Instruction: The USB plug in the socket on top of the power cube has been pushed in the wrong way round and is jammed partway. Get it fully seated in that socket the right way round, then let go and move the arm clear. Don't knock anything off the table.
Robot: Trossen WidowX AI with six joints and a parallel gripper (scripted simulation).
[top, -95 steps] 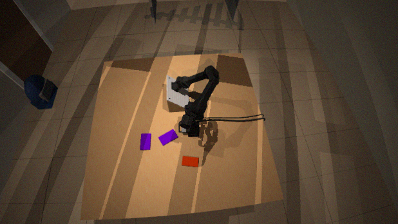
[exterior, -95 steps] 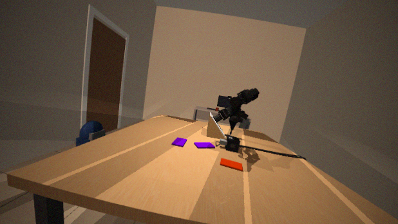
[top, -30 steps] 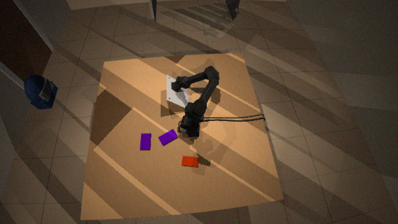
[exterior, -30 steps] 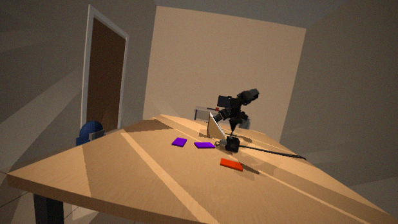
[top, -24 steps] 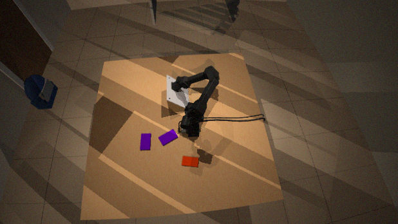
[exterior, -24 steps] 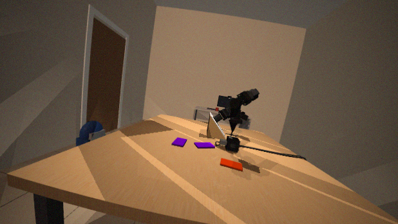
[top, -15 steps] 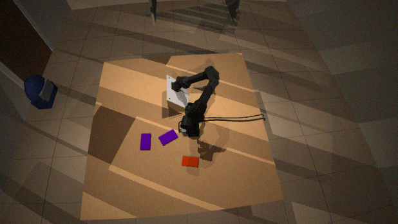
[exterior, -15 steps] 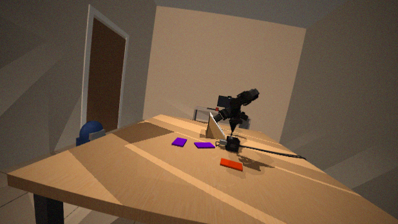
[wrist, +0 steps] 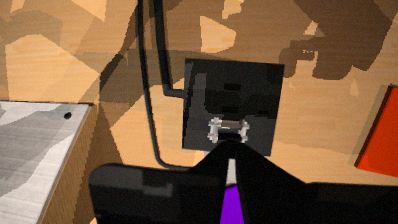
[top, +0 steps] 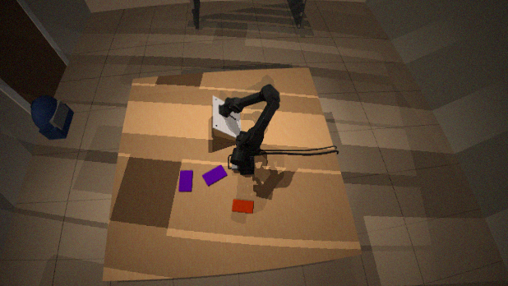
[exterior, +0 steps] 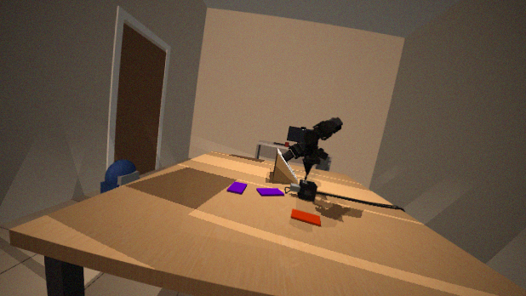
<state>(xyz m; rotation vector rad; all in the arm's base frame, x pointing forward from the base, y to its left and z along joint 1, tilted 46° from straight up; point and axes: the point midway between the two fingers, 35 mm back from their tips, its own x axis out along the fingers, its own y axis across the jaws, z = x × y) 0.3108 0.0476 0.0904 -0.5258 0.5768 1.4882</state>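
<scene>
The silver USB plug is 2 cm below my gripper tip. From my gripper tip the other things lie so: orange-red block: 22 cm ahead, 2 cm to the right, 11 cm below.
</scene>
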